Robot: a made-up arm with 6 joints.
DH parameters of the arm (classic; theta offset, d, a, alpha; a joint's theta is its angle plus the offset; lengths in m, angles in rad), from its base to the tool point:
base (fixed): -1.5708 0.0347 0 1.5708
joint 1: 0 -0.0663 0.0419 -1.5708
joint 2: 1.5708 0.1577 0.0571 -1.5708
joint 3: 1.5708 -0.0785 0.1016 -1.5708
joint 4: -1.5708 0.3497 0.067 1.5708
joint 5: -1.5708 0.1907 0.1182 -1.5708
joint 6: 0 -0.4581 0.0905 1.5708
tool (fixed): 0 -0.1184 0 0
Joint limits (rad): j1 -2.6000..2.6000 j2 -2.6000..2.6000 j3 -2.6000..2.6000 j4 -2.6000..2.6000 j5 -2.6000..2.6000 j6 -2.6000..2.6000
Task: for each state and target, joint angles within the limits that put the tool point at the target. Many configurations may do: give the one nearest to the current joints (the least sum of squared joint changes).
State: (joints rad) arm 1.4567 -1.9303 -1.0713 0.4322 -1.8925 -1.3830
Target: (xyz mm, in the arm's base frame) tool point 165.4 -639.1 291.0
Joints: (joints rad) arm 2.0934 -2.0166 -1.4734 0.6156 -1.8377 -1.4138
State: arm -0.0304 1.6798 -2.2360 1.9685 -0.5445 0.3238
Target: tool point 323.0 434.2 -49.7
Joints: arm -0.7204 1.2508 -2.6000 1.2770 -0.6996 0.4933
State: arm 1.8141 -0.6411 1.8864 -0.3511 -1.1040 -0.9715
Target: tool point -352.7 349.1 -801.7
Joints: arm 2.6000 -1.2932 1.2505 -0.7221 -1.5722 -0.9282
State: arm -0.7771 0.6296 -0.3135 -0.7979 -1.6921 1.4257
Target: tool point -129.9 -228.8 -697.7
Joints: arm -1.3020 1.1226 -0.1349 -0.9106 -1.4902 1.5206
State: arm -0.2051 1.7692 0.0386 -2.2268 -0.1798 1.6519
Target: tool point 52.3 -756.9 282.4
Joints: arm -0.0046 1.5331 0.6197 -2.2712 -0.7780 1.7584
